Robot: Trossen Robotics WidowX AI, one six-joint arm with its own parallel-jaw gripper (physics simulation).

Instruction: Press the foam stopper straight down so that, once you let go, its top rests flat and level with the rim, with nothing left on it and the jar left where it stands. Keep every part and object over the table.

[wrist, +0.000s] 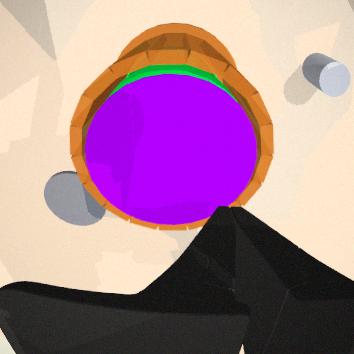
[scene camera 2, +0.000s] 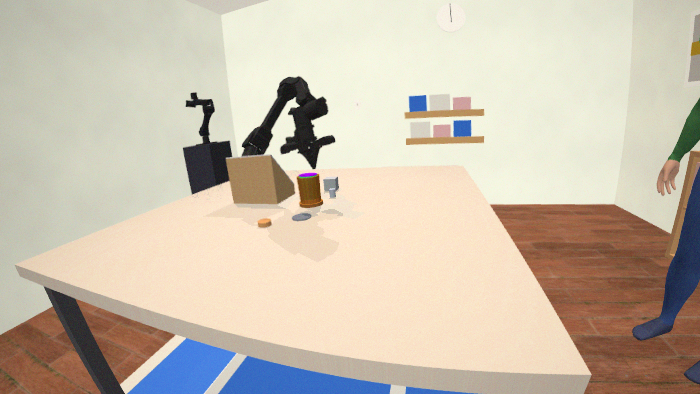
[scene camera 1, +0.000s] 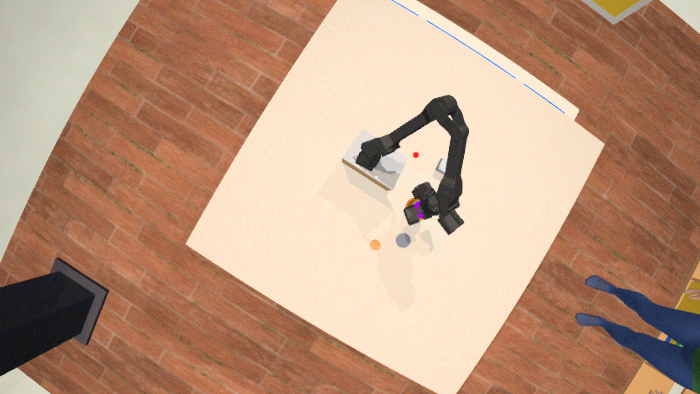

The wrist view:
gripper: 227,218
grey disc: 65,196
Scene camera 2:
gripper: 314,169
orange-brown jar: 308,183
